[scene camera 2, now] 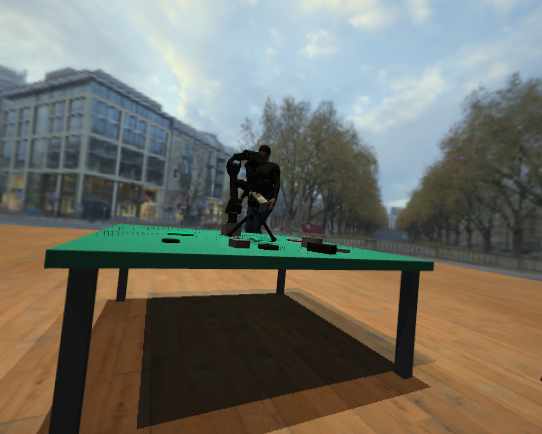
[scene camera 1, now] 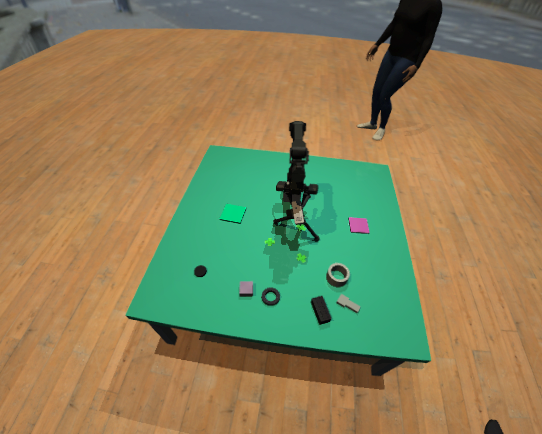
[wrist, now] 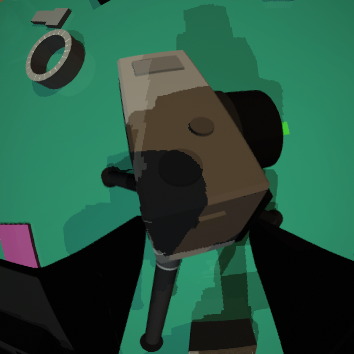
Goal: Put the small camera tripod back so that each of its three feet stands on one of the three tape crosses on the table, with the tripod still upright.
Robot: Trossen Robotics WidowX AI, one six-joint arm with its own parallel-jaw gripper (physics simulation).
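Where they show: gripper, fingertip midpoint: (scene camera 2: 253, 198) (scene camera 1: 296, 204) (wrist: 199, 226); arm's base, origin of the base link: (scene camera 2: 232, 223).
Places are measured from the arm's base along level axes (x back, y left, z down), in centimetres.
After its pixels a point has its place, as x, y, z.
The small black tripod (scene camera 1: 295, 224) @[-37.3, 4.2, -12.1] (scene camera 2: 256, 221) @[-28.9, 7.7, -3.3] carries a beige-brown camera (scene camera 1: 298, 215) @[-34.3, 5.0, -14.5] (scene camera 2: 259, 198) @[-34.2, 4.1, -14.4] (wrist: 189, 147) @[-30.8, 3.6, -17.0]. My gripper (scene camera 1: 296, 206) @[-27.4, 3.3, -14.6] (wrist: 199, 226) @[-27.4, 3.3, -14.6] comes down from above and is shut on it just below the camera. The camera top tilts in the scene views. In the wrist view one leg (wrist: 159, 302) @[-18.5, 6.8, -7.6] runs toward me, and two other feet (wrist: 109, 177) @[-29.1, 15.0, 3.2] (wrist: 274, 218) @[-23.5, -6.3, 3.5] stick out at the sides. Three bright green tape crosses (scene camera 1: 269, 242) @[-35.9, -7.6, 7.4] (scene camera 1: 301, 257) @[-41.9, 9.7, 7.4] (scene camera 1: 300, 228) @[-23.1, 7.2, 7.7] lie in front of and under the tripod. Its visible feet (scene camera 1: 274, 223) @[-24.3, -7.0, 5.6] (scene camera 1: 316, 238) @[-29.9, 16.0, 5.7] stand off the crosses. One cross (wrist: 286, 128) @[-35.8, -9.8, 7.4] peeks out beside the lens.
On the green table (scene camera 1: 377, 336) @[-75.4, 45.7, 7.5] (scene camera 2: 119, 245) @[-75.2, -50.0, 7.5] lie a green square (scene camera 1: 233, 213) @[-20.8, -30.8, 6.6], a magenta square (scene camera 1: 359, 225) @[-15.5, 39.2, 6.5] (wrist: 15, 244) @[-16.0, 38.9, 6.5], a tape roll (scene camera 1: 338, 274) @[-46.6, 29.1, 6.9] (wrist: 53, 60), a black ring (scene camera 1: 270, 296) @[-68.0, -2.1, 5.8], a black disc (scene camera 1: 200, 271) @[-59.8, -36.2, 6.4], a mauve block (scene camera 1: 246, 288) @[-64.8, -12.7, 4.7], a black block (scene camera 1: 321, 309) @[-68.7, 20.8, 4.1] and a grey piece (scene camera 1: 348, 303) @[-63.1, 32.8, 6.0]. A person (scene camera 1: 398, 65) stands behind the table.
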